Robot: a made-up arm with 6 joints. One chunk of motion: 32 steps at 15 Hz.
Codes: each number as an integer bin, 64 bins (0 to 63) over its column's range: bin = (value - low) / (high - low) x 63, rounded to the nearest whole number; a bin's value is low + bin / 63 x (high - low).
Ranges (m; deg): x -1.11..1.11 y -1.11..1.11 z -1.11..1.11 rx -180..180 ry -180..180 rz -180..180
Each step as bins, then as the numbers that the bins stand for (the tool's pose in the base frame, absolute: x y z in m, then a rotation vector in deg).
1 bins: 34 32 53 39 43 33
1 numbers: 0.0881 0.0176 0.7576 42.86 65.71 8.57
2 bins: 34 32 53 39 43 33
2 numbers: 0.0881 0.0176 0.7576 42.86 65.71 8.57
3 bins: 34 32 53 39 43 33
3 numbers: 0.0881 0.0176 0.7576 42.86 65.71 8.57
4 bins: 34 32 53 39 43 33
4 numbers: 0.0881 0.0176 0.7576 42.86 65.71 8.57
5 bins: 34 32 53 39 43 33
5 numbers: 0.0881 0.0176 0.7576 42.86 65.71 8.57
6 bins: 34 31 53 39 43 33
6 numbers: 0.0881 -0.0176 0.7576 42.86 65.71 8.57
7 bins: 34 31 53 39 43 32
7 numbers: 0.0881 -0.0176 0.7576 42.86 65.71 2.86
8 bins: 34 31 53 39 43 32
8 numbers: 0.0881 -0.0176 0.7576 42.86 65.71 2.86
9 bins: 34 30 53 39 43 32
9 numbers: 0.0881 -0.0529 0.7576 42.86 65.71 2.86
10 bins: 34 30 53 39 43 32
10 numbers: 0.0881 -0.0529 0.7576 42.86 65.71 2.86
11 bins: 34 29 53 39 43 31
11 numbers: 0.0881 -0.0881 0.7576 42.86 65.71 -2.86
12 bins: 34 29 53 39 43 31
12 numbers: 0.0881 -0.0881 0.7576 42.86 65.71 -2.86
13 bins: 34 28 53 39 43 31
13 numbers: 0.0881 -0.1233 0.7576 42.86 65.71 -2.86
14 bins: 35 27 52 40 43 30
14 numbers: 0.1233 -0.1586 0.7224 48.57 65.71 -8.57
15 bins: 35 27 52 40 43 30
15 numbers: 0.1233 -0.1586 0.7224 48.57 65.71 -8.57
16 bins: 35 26 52 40 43 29
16 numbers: 0.1233 -0.1938 0.7224 48.57 65.71 -14.29
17 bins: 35 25 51 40 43 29
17 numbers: 0.1233 -0.2290 0.6871 48.57 65.71 -14.29
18 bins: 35 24 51 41 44 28
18 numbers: 0.1233 -0.2643 0.6871 54.29 71.43 -20.00
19 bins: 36 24 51 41 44 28
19 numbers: 0.1586 -0.2643 0.6871 54.29 71.43 -20.00
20 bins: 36 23 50 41 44 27
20 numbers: 0.1586 -0.2995 0.6519 54.29 71.43 -25.71
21 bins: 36 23 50 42 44 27
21 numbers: 0.1586 -0.2995 0.6519 60.00 71.43 -25.71
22 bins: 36 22 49 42 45 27
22 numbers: 0.1586 -0.3348 0.6167 60.00 77.14 -25.71
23 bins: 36 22 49 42 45 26
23 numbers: 0.1586 -0.3348 0.6167 60.00 77.14 -31.43
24 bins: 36 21 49 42 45 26
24 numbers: 0.1586 -0.3700 0.6167 60.00 77.14 -31.43
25 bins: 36 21 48 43 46 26
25 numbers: 0.1586 -0.3700 0.5814 65.71 82.86 -31.43
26 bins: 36 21 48 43 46 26
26 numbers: 0.1586 -0.3700 0.5814 65.71 82.86 -31.43
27 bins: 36 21 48 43 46 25
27 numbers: 0.1586 -0.3700 0.5814 65.71 82.86 -37.14
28 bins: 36 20 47 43 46 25
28 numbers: 0.1586 -0.4052 0.5462 65.71 82.86 -37.14
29 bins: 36 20 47 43 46 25
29 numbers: 0.1586 -0.4052 0.5462 65.71 82.86 -37.14
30 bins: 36 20 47 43 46 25
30 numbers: 0.1586 -0.4052 0.5462 65.71 82.86 -37.14
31 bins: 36 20 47 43 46 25
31 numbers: 0.1586 -0.4052 0.5462 65.71 82.86 -37.14
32 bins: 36 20 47 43 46 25
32 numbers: 0.1586 -0.4052 0.5462 65.71 82.86 -37.14
